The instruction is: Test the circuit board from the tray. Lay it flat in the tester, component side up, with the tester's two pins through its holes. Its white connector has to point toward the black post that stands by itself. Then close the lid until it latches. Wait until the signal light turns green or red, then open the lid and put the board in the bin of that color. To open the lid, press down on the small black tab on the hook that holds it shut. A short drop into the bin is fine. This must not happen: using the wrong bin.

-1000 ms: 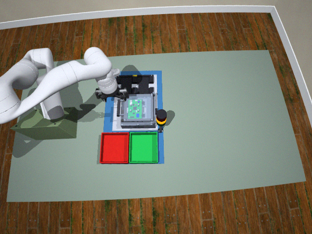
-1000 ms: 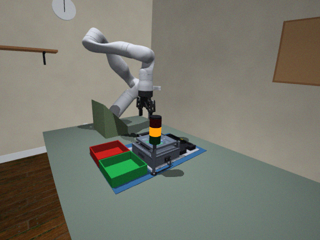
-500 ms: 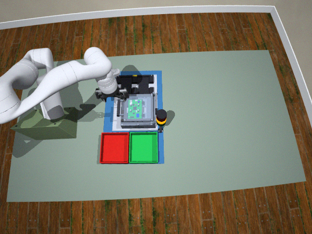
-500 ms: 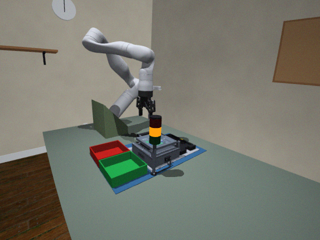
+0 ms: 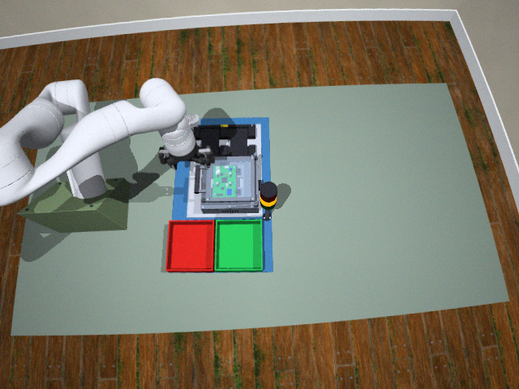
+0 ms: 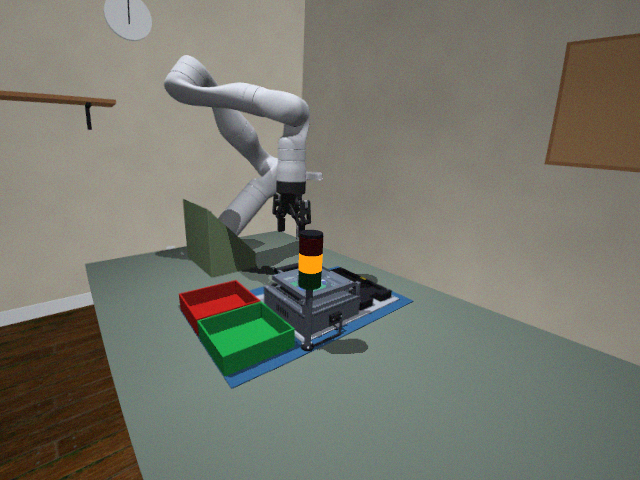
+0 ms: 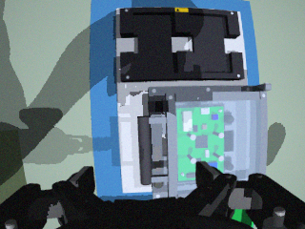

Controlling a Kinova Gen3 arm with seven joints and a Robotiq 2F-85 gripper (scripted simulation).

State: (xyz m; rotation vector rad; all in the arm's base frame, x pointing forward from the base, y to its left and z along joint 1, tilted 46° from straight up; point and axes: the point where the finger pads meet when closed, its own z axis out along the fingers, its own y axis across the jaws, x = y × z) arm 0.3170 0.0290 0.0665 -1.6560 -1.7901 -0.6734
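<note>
Now: the black latch hook 100 mm below my hand, 60 mm to the left of it and 20 mm ahead of it. Round my hand: nest (120 mm below, 90 mm ahead, 10 mm to the left); then green circuit board (120 mm below, 80 mm ahead); then clear lid (100 mm below, 90 mm ahead).
</note>
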